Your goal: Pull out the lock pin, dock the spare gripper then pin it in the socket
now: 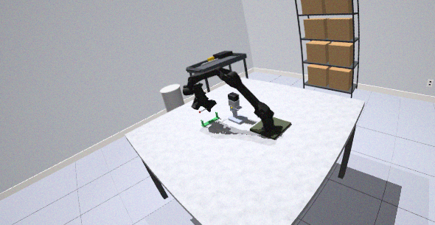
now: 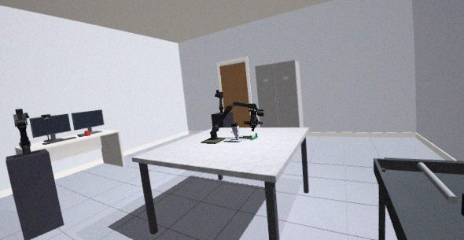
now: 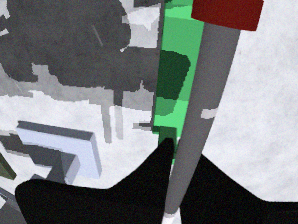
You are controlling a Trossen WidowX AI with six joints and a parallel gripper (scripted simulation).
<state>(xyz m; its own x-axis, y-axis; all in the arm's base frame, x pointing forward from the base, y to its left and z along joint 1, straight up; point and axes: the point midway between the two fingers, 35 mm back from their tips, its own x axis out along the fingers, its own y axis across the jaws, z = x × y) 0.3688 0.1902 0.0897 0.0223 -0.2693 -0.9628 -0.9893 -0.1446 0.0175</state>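
My gripper tip is now 10 mm to the right of the green holder and 50 mm above it. The rest, counted from my gripper tip: mount: 110 mm behind, 130 mm to the right, 20 mm below; spare gripper: 110 mm behind, 130 mm to the right, 50 mm above.
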